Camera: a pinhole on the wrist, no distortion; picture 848 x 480 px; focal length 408.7 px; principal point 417.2 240.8 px. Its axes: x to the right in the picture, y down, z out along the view. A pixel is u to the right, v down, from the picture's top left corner.
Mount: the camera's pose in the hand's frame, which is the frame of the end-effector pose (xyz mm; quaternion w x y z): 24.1 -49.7 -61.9 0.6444 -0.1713 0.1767 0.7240
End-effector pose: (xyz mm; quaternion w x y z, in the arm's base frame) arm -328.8 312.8 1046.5 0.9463 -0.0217 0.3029 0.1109
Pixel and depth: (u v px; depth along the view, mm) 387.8 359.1 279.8
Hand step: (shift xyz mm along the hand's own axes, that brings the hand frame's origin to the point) -59.8 57.4 196.4
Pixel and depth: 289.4 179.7 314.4
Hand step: 75.3 19.4 259.5
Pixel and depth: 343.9 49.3 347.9
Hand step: 185.9 79.1 267.8
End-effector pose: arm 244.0 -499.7 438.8 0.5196 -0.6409 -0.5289 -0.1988
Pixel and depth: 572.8 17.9 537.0
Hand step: 281.5 416.0 302.5
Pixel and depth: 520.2 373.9 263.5
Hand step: -73.9 124.7 141.1
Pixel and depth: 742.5 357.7 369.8
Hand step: -121.1 372.1 126.8
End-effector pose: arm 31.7 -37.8 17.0 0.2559 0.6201 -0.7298 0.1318
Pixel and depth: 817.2 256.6 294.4
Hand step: -25.1 340.8 60.2
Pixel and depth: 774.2 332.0 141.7
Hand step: -23.9 122.5 4.9
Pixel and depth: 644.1 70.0 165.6
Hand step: 79.3 116.9 37.5
